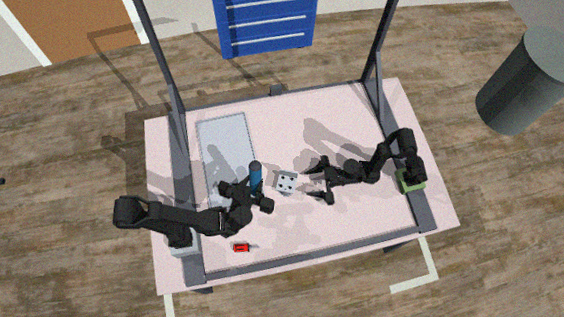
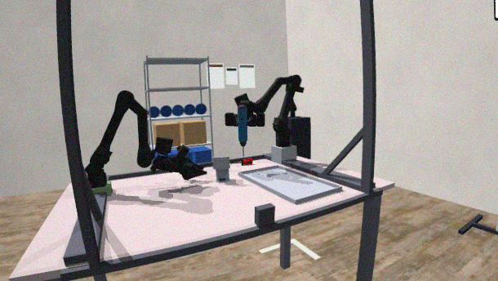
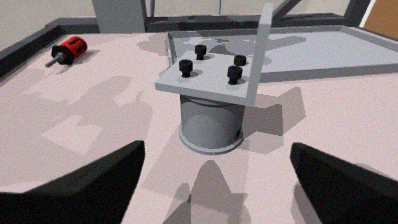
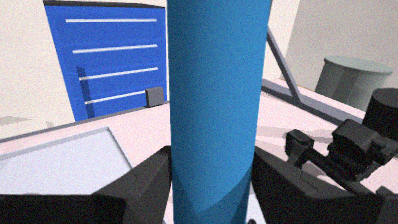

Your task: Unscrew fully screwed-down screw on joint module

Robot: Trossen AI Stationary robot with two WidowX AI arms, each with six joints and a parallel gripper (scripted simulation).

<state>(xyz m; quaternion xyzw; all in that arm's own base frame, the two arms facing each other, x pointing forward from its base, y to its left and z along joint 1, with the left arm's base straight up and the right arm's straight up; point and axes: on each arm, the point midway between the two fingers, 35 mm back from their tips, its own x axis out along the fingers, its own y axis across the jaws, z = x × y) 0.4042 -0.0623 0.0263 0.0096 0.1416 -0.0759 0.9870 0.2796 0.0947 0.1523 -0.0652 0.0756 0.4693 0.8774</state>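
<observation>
Now: right hand 20 mm past the blue electric screwdriver, 20 mm to the right of it and 50 mm above it. Also, from my right hand: screw (60 mm behind, 130 mm to the left, 170 mm below); L-shaped bracket (40 mm behind, 130 mm to the left, 160 mm below); bit (140 mm below).
Right now my left hand is 110 mm to the left of the grey joint module, 30 mm above it and 20 mm past it. From my left hand the other things lie so: screw (110 mm to the right, 50 mm behind); L-shaped bracket (100 mm to the right, 20 mm behind, 10 mm above); bit (230 mm to the right, 40 mm above, 20 mm ahead).
</observation>
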